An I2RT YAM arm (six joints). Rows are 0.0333 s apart.
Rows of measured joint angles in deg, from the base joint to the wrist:
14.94 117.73 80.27 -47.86 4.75 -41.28
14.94 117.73 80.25 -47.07 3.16 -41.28
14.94 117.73 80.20 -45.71 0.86 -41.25
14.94 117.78 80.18 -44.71 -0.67 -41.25
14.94 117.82 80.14 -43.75 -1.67 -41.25
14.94 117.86 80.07 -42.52 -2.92 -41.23
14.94 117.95 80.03 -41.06 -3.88 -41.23
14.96 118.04 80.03 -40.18 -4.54 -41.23
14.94 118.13 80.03 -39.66 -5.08 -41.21
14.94 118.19 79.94 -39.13 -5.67 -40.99
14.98 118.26 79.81 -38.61 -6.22 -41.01
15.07 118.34 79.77 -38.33 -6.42 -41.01
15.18 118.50 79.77 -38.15 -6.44 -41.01
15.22 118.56 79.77 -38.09 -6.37 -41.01
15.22 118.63 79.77 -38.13 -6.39 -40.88
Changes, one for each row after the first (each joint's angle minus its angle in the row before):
0.00 0.00 -0.02 0.79 -1.59 0.00
0.00 0.00 -0.05 1.36 -2.30 0.03
0.00 0.05 -0.02 1.00 -1.53 0.00
0.00 0.04 -0.04 0.96 -1.00 0.00
0.00 0.04 -0.07 1.23 -1.25 0.02
0.00 0.09 -0.04 1.46 -0.96 0.00
0.02 0.09 0.00 0.88 -0.66 0.00
-0.02 0.09 0.00 0.52 -0.54 0.02
0.00 0.06 -0.09 0.53 -0.59 0.22
0.04 0.07 -0.13 0.52 -0.55 -0.02
0.09 0.08 -0.04 0.28 -0.20 0.00
0.11 0.16 0.00 0.18 -0.02 0.00
0.04 0.06 0.00 0.06 0.07 0.00
0.00 0.07 0.00 -0.04 -0.02 0.13

